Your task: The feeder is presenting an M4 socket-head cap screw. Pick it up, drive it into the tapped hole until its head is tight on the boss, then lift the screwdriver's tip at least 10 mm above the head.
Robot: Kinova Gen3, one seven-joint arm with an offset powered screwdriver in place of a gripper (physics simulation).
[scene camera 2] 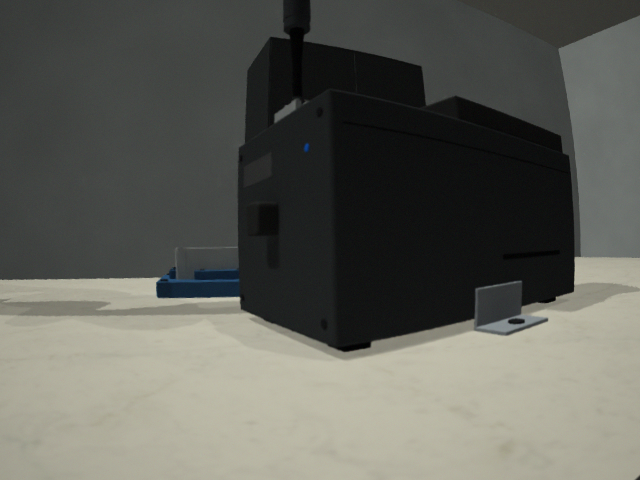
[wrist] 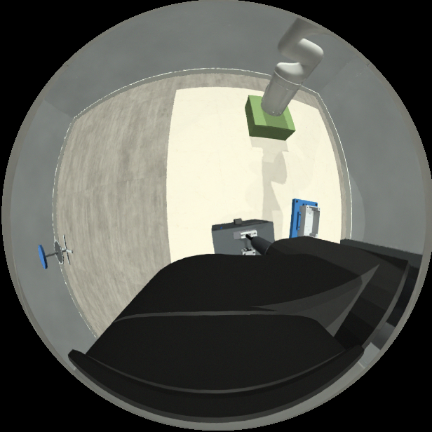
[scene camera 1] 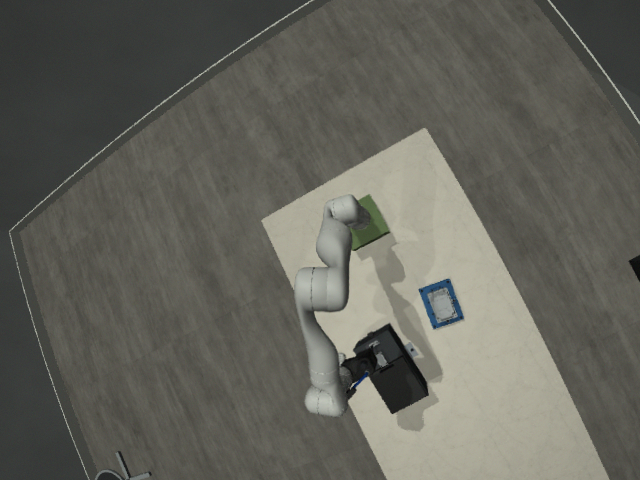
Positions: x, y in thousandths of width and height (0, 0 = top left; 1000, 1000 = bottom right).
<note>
In view: a blue fixture (scene camera 2: 271, 601).
</note>
